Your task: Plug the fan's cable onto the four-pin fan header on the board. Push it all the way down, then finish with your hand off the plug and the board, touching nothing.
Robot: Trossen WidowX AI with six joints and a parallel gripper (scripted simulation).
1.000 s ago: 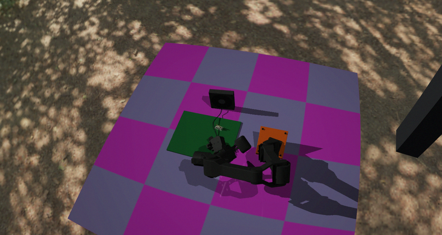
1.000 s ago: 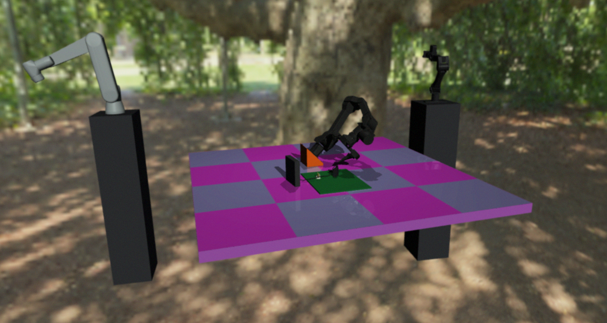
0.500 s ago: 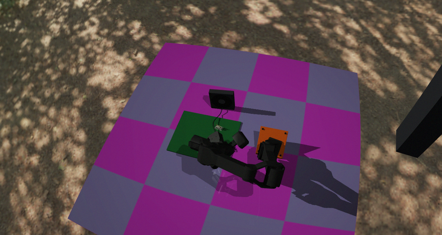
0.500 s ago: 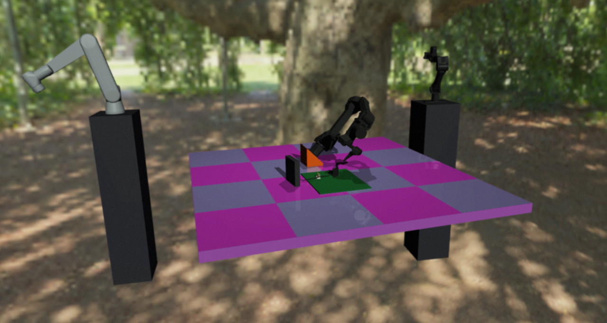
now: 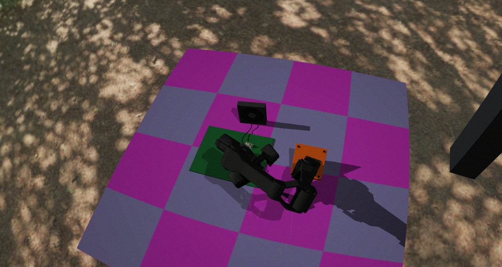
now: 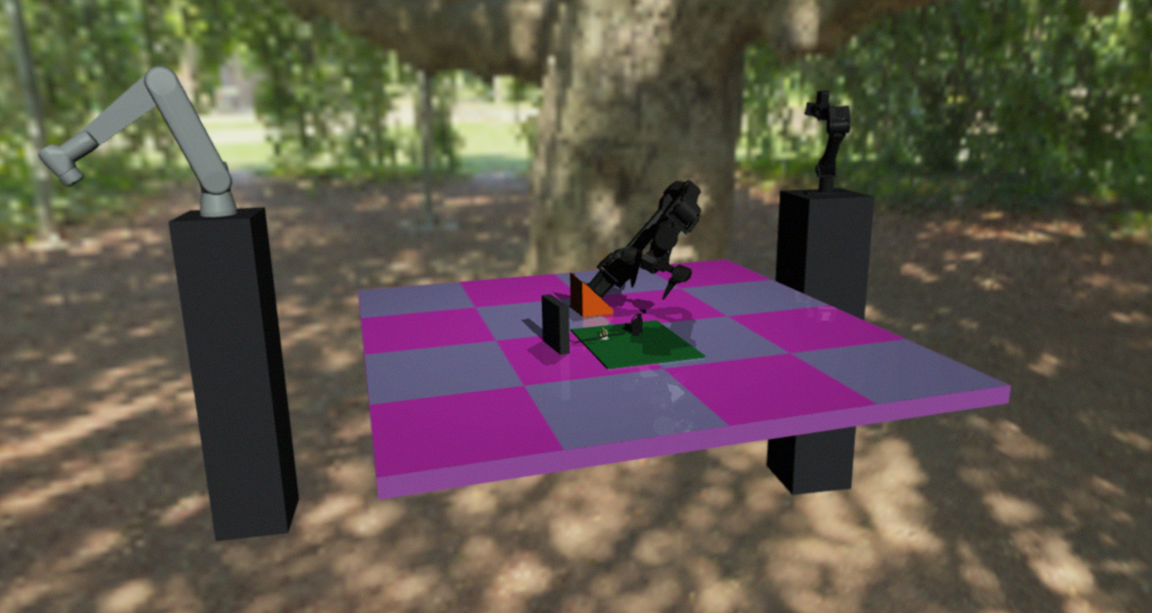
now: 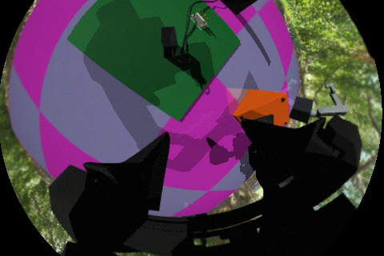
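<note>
My gripper tip is now 110 mm short of the black plug, 60 mm to the left of it and 60 mm above it. Round my gripper tip: black fan 150 mm ahead, 270 mm to the right, 20 mm below; green board 170 mm ahead, 80 mm to the right, 90 mm below.
</note>
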